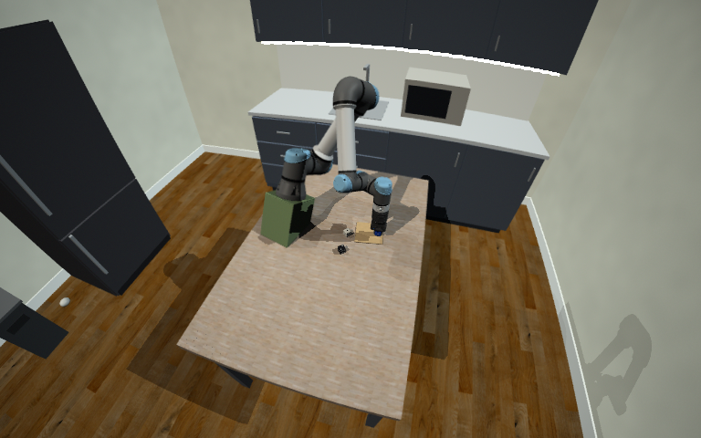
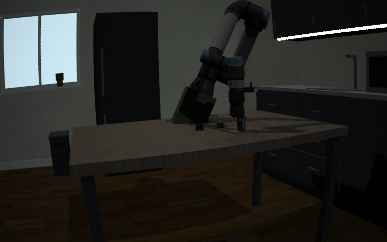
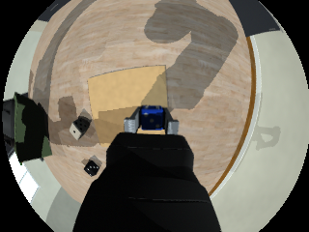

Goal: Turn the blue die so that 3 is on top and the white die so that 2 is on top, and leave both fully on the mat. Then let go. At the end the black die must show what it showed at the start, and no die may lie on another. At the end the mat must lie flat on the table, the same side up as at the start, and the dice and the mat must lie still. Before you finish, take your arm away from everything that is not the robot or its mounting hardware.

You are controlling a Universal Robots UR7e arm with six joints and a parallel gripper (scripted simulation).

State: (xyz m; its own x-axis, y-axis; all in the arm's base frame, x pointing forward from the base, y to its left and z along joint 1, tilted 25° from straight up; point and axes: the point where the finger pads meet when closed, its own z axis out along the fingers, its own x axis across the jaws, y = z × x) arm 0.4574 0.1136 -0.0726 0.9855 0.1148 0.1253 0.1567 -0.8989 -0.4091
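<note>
The blue die lies 1 cm below my hand. Round my hand: black die 17 cm to the right, 13 cm behind, 1 cm below; then white die 14 cm behind, 6 cm to the right, 1 cm below; then tan mat 4 cm behind, 3 cm below, 1 cm to the right.
</note>
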